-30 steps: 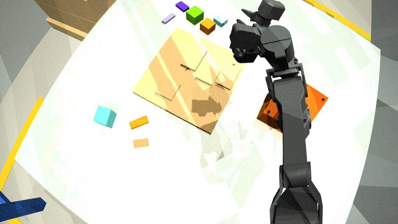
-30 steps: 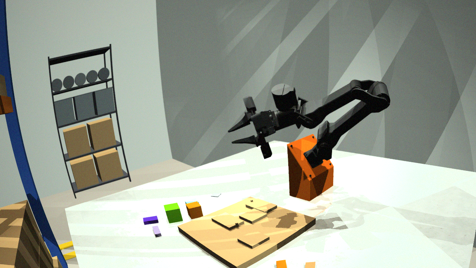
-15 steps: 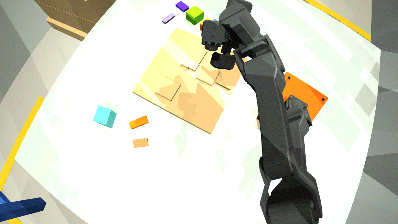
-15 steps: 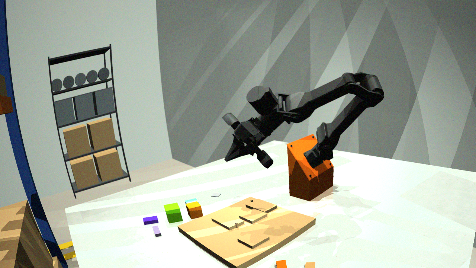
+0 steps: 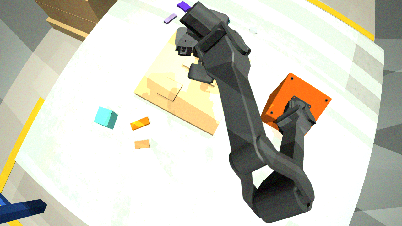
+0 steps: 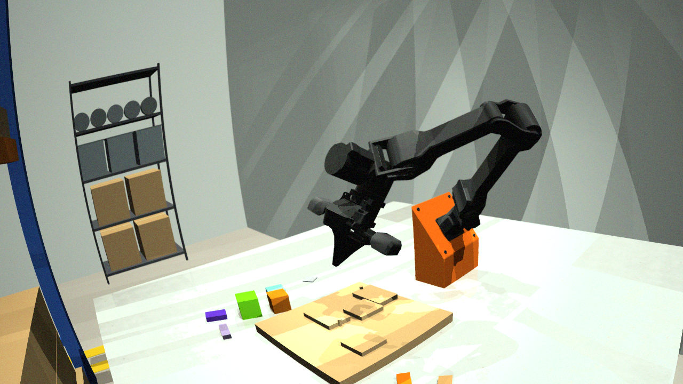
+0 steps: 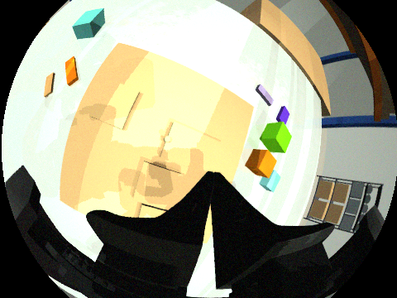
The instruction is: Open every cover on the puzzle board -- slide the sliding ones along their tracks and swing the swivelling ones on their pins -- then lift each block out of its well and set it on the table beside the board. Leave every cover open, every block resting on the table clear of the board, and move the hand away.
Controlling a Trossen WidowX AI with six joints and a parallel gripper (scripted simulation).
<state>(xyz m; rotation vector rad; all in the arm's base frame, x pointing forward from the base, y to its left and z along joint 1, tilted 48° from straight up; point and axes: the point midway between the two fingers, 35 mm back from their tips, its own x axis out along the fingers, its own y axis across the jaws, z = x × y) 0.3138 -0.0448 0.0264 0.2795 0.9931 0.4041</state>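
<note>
Right now the orange flat piece is 26 cm to the left of my gripper tip, 14 cm below it and 8 cm ahead of it. The rest, counted from my gripper tip: orange cube (18 cm to the right, 12 cm below, 5 cm ahead); then green cube (20 cm to the right, 12 cm below, 12 cm ahead); then pale cyan block (24 cm to the right, 13 cm below, 2 cm ahead).
</note>
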